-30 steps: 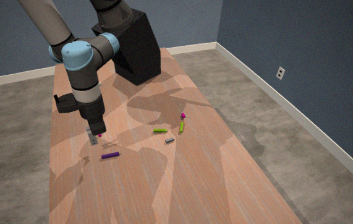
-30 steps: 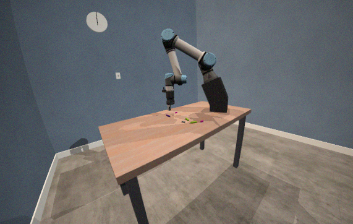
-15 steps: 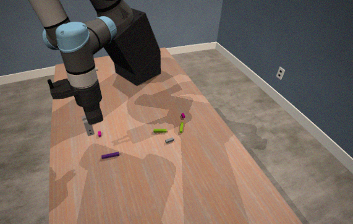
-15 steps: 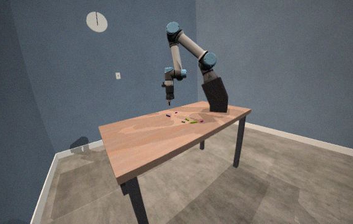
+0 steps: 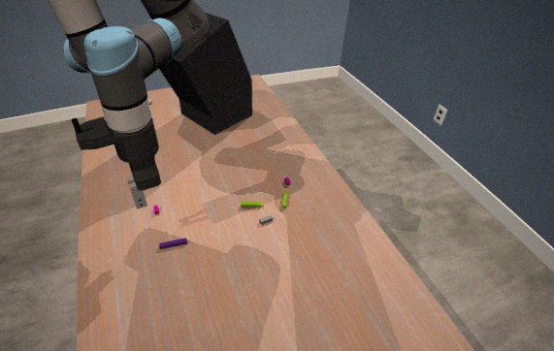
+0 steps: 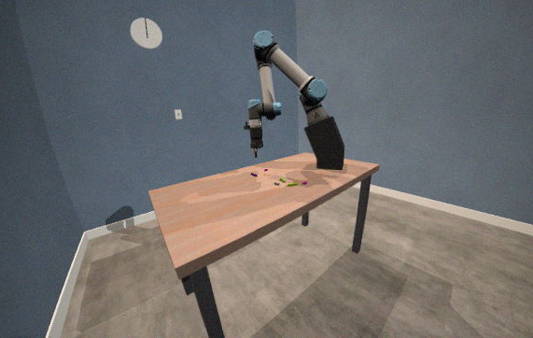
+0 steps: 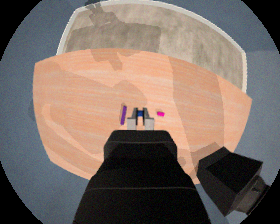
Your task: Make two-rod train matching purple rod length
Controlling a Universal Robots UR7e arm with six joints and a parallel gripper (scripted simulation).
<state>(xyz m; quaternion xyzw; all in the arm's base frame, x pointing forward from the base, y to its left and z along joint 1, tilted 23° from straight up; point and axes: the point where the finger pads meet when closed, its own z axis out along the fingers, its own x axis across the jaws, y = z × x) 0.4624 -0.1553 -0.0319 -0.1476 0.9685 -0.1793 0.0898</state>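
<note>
My hand is 11 cm above the purple rod, 5 cm to the right of it and 4 cm short of it. Also, from my hand: grey rod: 26 cm to the left, 11 cm below, 2 cm ahead; then blue rod: 1 cm below.
</note>
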